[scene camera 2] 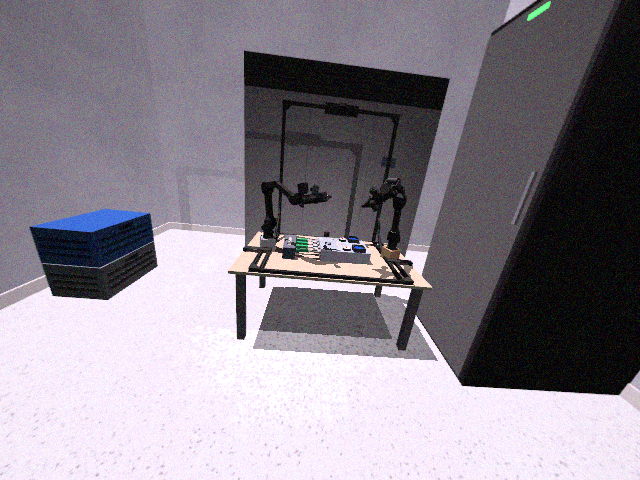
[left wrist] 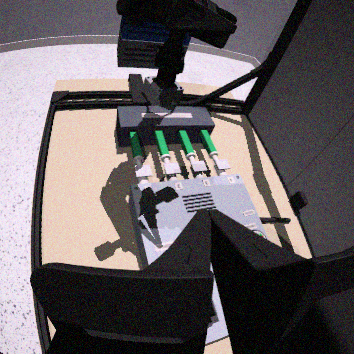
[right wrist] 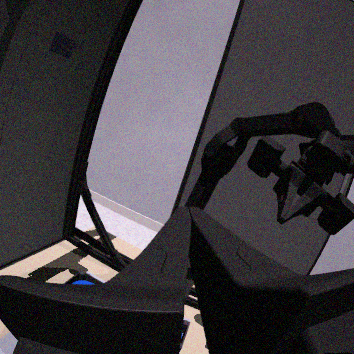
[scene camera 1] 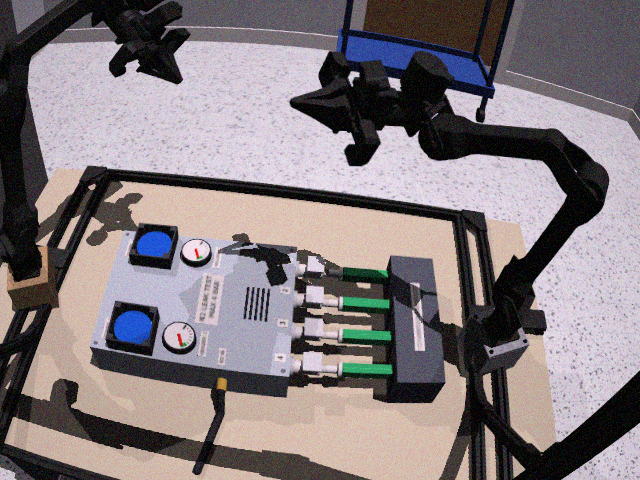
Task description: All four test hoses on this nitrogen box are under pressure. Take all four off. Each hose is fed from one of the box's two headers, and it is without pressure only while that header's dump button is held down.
Labels:
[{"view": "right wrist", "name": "my left gripper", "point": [280,220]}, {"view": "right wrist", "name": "my right gripper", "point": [186,216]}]

